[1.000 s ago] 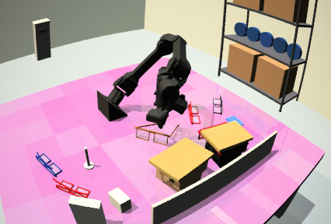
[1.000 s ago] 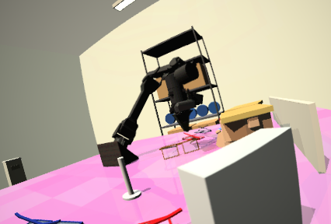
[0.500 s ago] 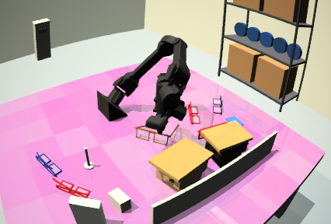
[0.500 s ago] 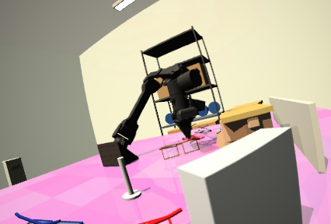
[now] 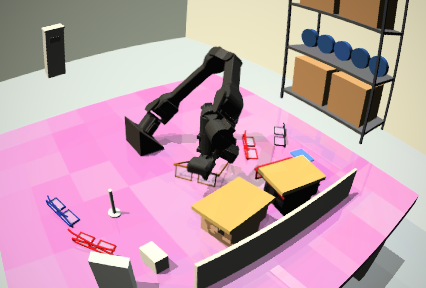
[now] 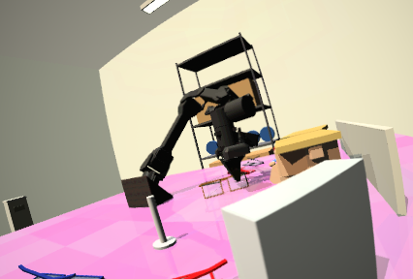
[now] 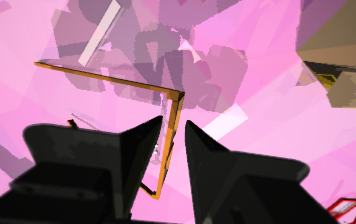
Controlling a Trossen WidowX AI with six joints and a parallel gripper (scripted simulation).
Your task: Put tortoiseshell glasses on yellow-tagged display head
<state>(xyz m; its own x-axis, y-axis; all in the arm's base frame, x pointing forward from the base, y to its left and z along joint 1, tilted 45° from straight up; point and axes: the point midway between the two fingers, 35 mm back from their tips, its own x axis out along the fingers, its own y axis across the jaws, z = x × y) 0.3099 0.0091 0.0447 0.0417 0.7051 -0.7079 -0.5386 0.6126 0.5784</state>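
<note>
Right now my gripper tip is 310 mm to the left of the white post and 30 mm past it. Also, from my gripper tip: curved white panel: 320 mm ahead, 30 mm above, 20 mm to the left; tan head: 170 mm ahead, 80 mm to the right, 30 mm above; dark head: 180 mm ahead, 140 mm to the left, 30 mm above.
</note>
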